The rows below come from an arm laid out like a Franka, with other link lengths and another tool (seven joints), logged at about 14 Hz.
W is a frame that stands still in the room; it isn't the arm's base.
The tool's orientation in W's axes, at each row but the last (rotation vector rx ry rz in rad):
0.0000 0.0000 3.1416
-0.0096 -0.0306 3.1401
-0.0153 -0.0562 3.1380
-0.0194 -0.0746 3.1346
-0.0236 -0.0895 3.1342
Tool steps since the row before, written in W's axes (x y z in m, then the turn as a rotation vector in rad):
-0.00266 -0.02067 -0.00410 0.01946 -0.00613 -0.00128
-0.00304 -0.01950 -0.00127 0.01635 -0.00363 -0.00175
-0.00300 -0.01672 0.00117 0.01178 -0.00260 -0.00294
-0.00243 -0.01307 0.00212 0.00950 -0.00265 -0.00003
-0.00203 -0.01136 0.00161 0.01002 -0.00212 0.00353
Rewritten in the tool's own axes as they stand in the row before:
0.00266 0.02067 -0.00410 -0.01946 0.00613 -0.00128
0.00302 0.01952 -0.00087 -0.01634 0.00364 -0.00178
0.00293 0.01668 0.00180 -0.01176 0.00267 -0.00296
0.00232 0.01297 0.00277 -0.00952 0.00259 -0.00002
0.00193 0.01126 0.00229 -0.01008 0.00186 0.00349

